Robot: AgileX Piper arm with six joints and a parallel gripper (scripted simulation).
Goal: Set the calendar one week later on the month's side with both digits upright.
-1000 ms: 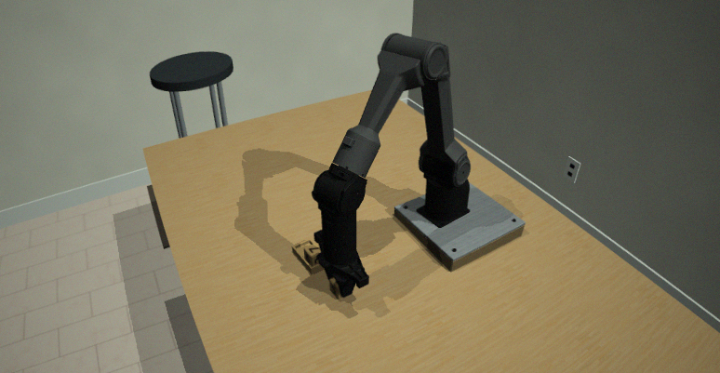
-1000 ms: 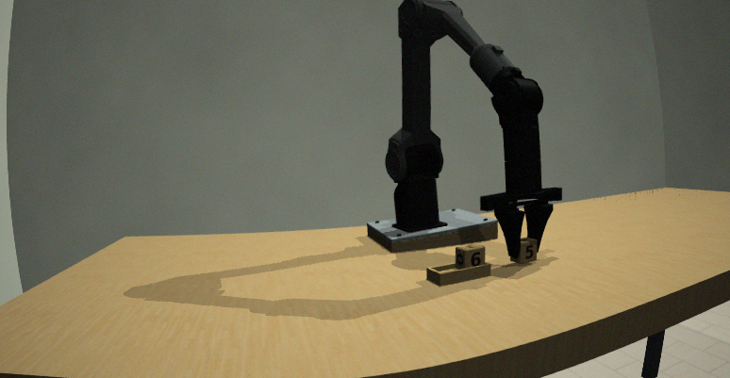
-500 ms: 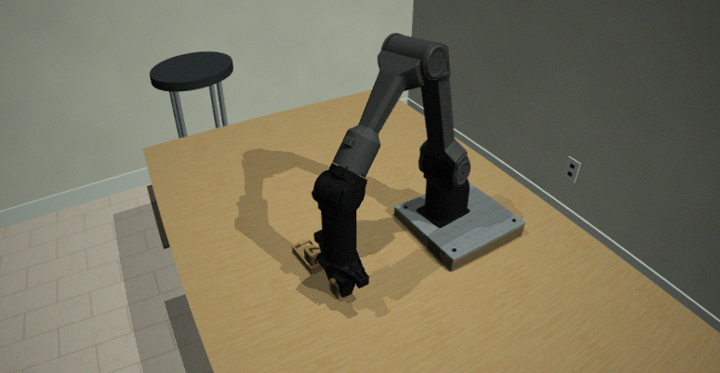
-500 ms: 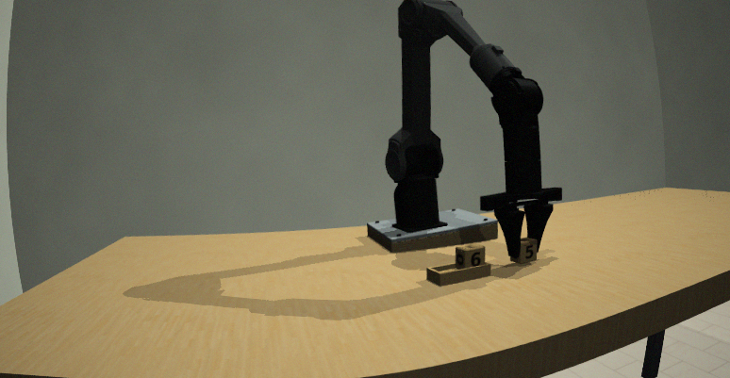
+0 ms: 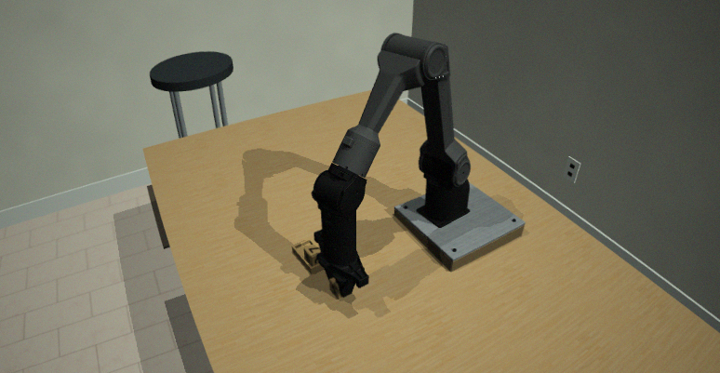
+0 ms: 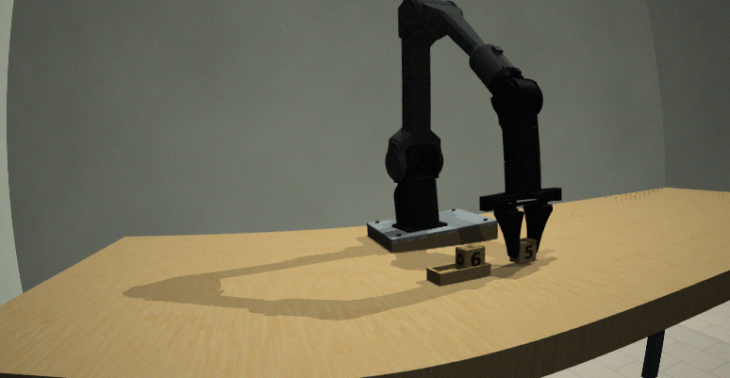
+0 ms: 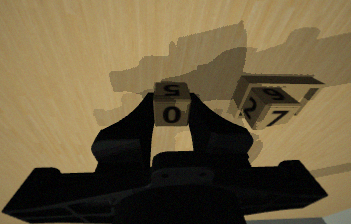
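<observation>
Right now the small wooden tray is 11 cm to the right of my hand and 1 cm below it.
</observation>
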